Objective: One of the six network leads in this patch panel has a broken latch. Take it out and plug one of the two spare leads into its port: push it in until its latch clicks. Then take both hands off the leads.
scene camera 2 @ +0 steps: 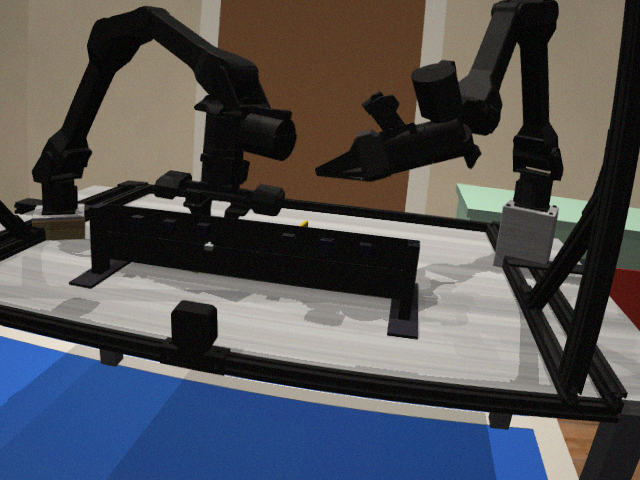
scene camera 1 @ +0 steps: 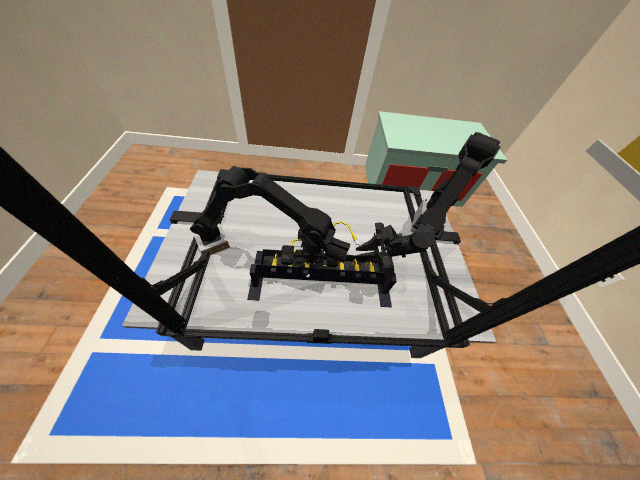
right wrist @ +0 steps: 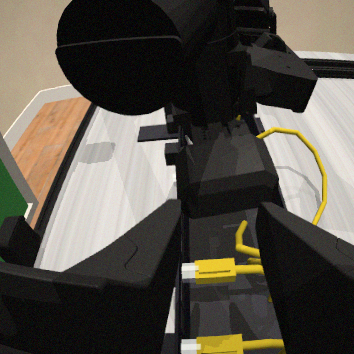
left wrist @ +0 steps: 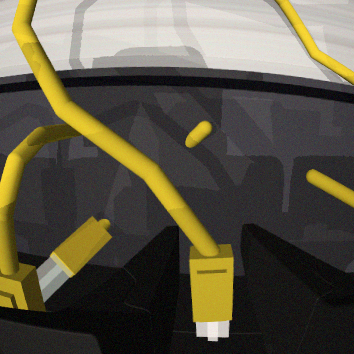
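Pixels of known places: left gripper, fingertip midpoint: [scene camera 1: 306,266] [left wrist: 209,236]; right gripper, fingertip midpoint: [scene camera 2: 317,172] [scene camera 1: 356,252] [right wrist: 219,212]; left arm's base at its link origin: [scene camera 2: 59,210] [scene camera 1: 210,236]; right arm's base at its link origin: [scene camera 2: 532,206].
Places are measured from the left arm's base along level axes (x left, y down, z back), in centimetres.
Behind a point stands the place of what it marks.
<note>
The black patch panel [scene camera 1: 330,275] @[y -2.5, x -36.8, z -30.1 cm] [scene camera 2: 248,263] @[y -0.1, x -35.6, z -28.6 cm] stands mid-table with yellow leads in it. My left gripper [scene camera 2: 218,211] [left wrist: 209,236] @[y -0.9, x -29.1, z -25.2 cm] reaches down into it. Its fingers stand open on both sides of a yellow plug [left wrist: 212,290] @[y -2.7, x -30.0, z -24.8 cm], with a gap at each side; its clear tip points to the front wall. Whether its latch is seated cannot be told. A tilted yellow plug [left wrist: 82,246] @[y 0.4, x -27.5, z -19.9 cm] with a clear end lies to its left, beside another plug [left wrist: 21,287] @[y -4.7, x -26.6, z -20.8 cm]. My right gripper [scene camera 1: 357,248] @[y -13.8, x -38.2, z -37.1 cm] [scene camera 2: 317,171] @[y -13.8, x -38.2, z -37.1 cm] is open and empty above the panel's right part. Two plugs [right wrist: 215,270] @[y -5.1, x -36.9, z -35.0 cm] [right wrist: 219,345] @[y -5.1, x -39.6, z -39.2 cm] show beyond its fingers.
A loose yellow lead [scene camera 1: 345,223] [right wrist: 324,185] curves behind the panel, its plug end near my right gripper in the scene view. A small white piece [scene camera 1: 308,274] @[y -2.3, x -32.7, z -23.7 cm] [scene camera 2: 208,246] @[y -2.2, x -33.3, z -23.1 cm] shows at the panel's front face. A black frame [scene camera 1: 248,337] @[y 4.5, x -39.9, z 1.8 cm] surrounds the table.
</note>
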